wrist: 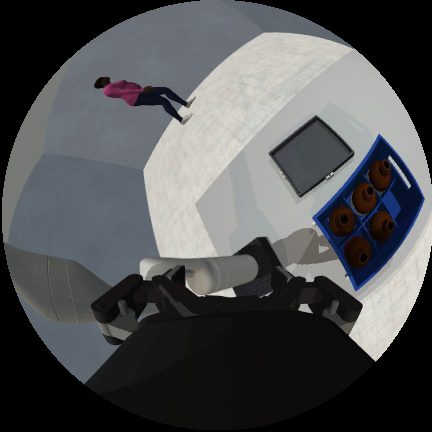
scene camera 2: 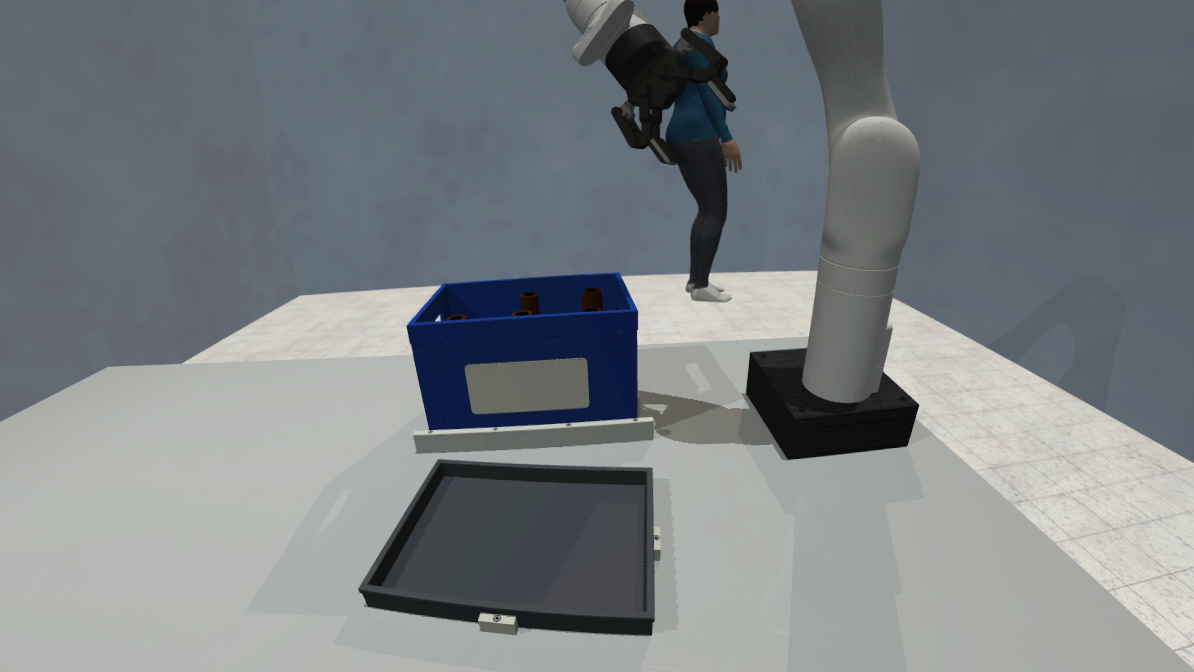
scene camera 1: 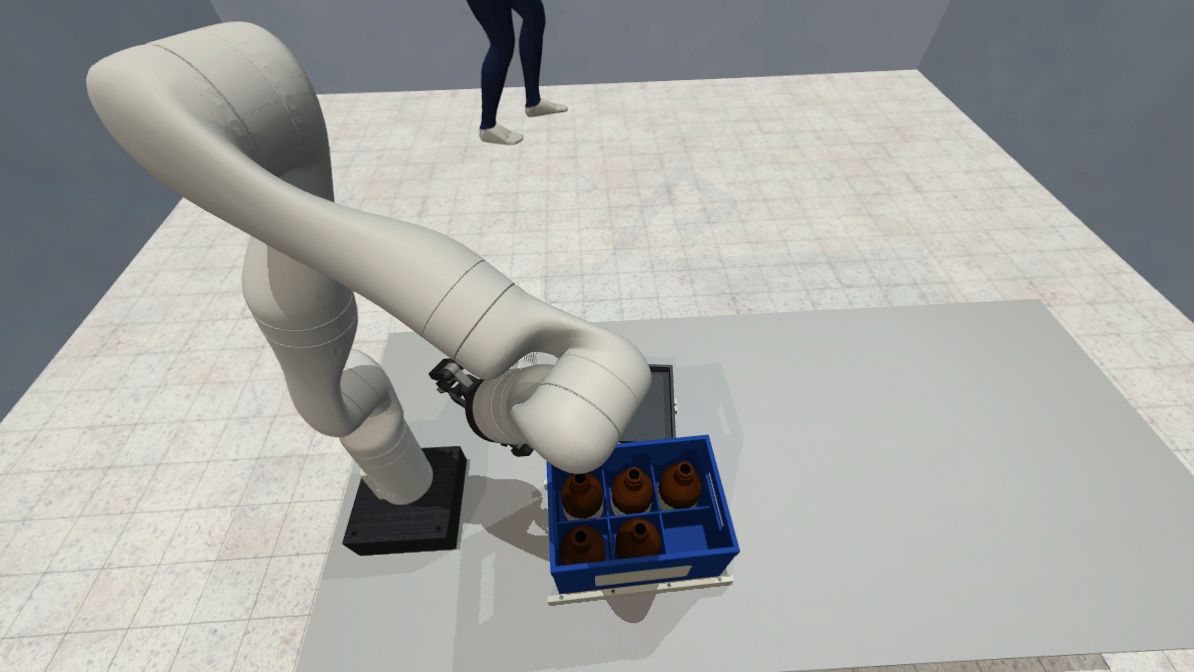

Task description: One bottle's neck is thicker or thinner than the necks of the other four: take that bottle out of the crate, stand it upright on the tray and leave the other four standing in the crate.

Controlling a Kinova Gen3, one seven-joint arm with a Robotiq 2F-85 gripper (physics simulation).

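Where they show: gripper, fingertip midpoint: (wrist: pixel 228 276) (scene camera 2: pixel 702 137); arm's base, link origin: (wrist: pixel 245 267) (scene camera 2: pixel 836 384) (scene camera 1: pixel 407 480).
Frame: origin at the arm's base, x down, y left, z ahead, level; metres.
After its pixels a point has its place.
Note:
Several brown bottles (scene camera 1: pixel 632 492) {x -0.061, y -0.097, z 0.399 m} (scene camera 2: pixel 528 303) {x -0.087, y -0.154, z 0.399 m} (wrist: pixel 342 221) {x -0.097, y -0.078, z 0.310 m} stand upright in the blue crate (scene camera 1: pixel 576 580) {x -0.038, y -0.213, z 0.293 m} (scene camera 2: pixel 609 375) {x -0.027, y -0.029, z 0.299 m} (wrist: pixel 411 199) {x -0.045, y -0.202, z 0.527 m}: three in the row beside the tray, and two in the other row, whose compartment farthest from the robot base is empty. Their necks look close in thickness; I cannot tell which one differs. The dark tray (scene camera 1: pixel 661 400) {x 0.061, y 0.140, z 0.509 m} (scene camera 2: pixel 518 534) {x 0.061, y 0.137, z 0.413 m} (wrist: pixel 310 155) {x 0.061, y 0.140, z 0.397 m} is empty and lies beside the crate. My gripper (scene camera 2: pixel 700 131) {x -0.305, y -0.052, z 0.182 m} (wrist: pixel 228 276) {x -0.305, y -0.052, z 0.182 m} is open and empty, tilted, high above the crate on its robot-base side. In scene camera 1 the arm partly hides the gripper and tray.
The black robot base (scene camera 1: pixel 405 517) {x -0.003, y -0.070, z 0.007 m} (scene camera 2: pixel 835 425) {x 0.021, y 0.063, z 0.035 m} stands beside the crate. A pale strip (scene camera 1: pixel 639 591) {x 0.036, y -0.227, z 0.393 m} (scene camera 2: pixel 534 436) {x 0.047, y -0.019, z 0.399 m} runs along the crate's foot. Small pale blocks (scene camera 2: pixel 497 623) {x 0.052, y 0.246, z 0.424 m} sit against the tray's outside. One person (scene camera 2: pixel 697 112) and another (wrist: pixel 125 92) stand on the floor beyond the table.

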